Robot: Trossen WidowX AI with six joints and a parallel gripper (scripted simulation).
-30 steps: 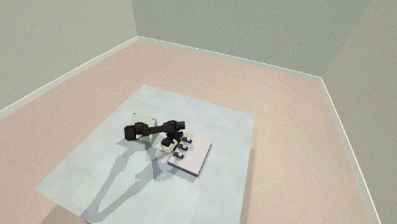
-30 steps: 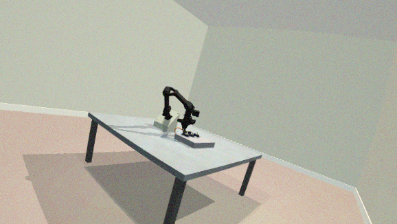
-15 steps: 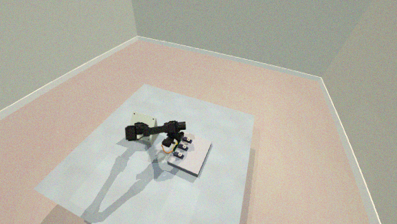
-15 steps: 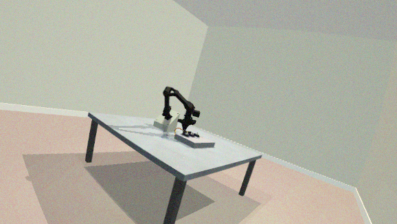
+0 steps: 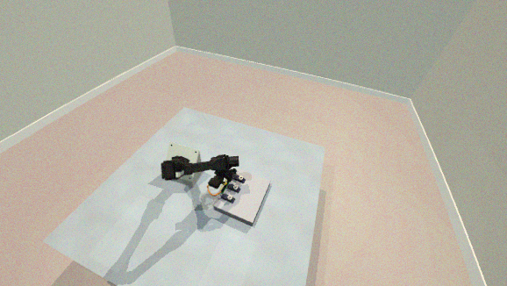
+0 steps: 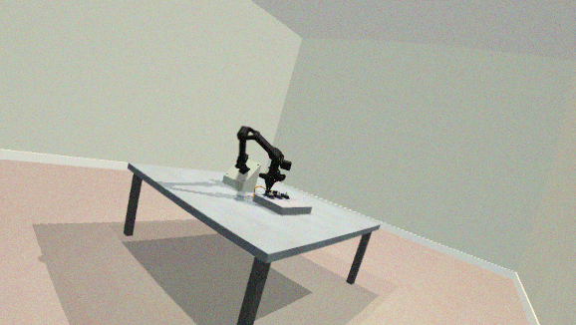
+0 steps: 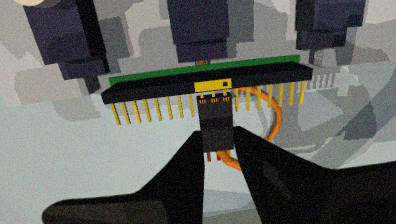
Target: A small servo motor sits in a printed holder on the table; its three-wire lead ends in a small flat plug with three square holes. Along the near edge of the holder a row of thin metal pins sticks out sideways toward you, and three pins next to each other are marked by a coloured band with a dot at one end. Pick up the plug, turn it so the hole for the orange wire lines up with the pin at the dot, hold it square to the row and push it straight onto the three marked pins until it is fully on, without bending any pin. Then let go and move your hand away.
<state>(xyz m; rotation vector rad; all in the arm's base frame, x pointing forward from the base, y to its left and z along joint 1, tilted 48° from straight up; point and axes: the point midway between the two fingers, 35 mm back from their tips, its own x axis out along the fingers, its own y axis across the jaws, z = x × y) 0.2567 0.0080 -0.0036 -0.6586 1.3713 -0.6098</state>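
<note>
My gripper tip is 3 cm short of the yellow patch. Round my gripper tip: black pin header (3 cm ahead, 1 cm below); then holder plate (19 cm ahead, 5 cm below); then green strip (3 cm ahead, 2 cm below).
</note>
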